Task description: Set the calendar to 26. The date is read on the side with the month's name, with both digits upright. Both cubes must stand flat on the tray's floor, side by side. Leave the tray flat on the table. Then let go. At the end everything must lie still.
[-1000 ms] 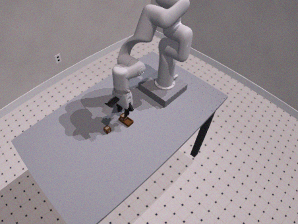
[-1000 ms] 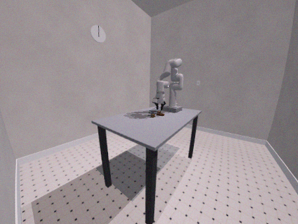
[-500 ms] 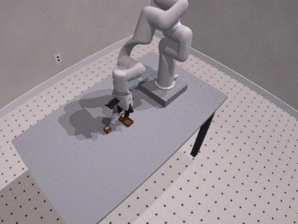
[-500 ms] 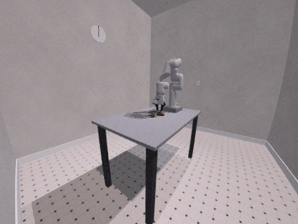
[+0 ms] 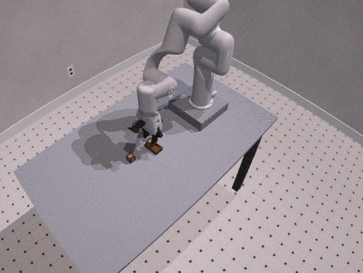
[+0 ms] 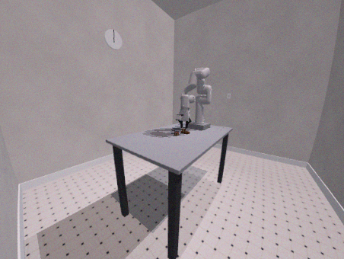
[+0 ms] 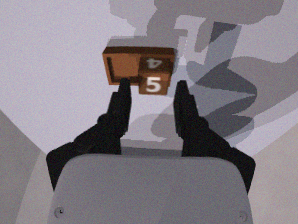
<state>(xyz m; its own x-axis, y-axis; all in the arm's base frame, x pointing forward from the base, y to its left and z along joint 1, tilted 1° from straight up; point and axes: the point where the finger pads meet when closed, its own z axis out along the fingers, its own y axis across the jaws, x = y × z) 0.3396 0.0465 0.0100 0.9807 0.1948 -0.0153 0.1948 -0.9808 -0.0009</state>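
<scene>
My gripper is now 6 cm above the brown wooden tray and 2 cm to the right of it. Round my hand: brown cube 12 cm ahead, 5 cm below, 1 cm to the left.
</scene>
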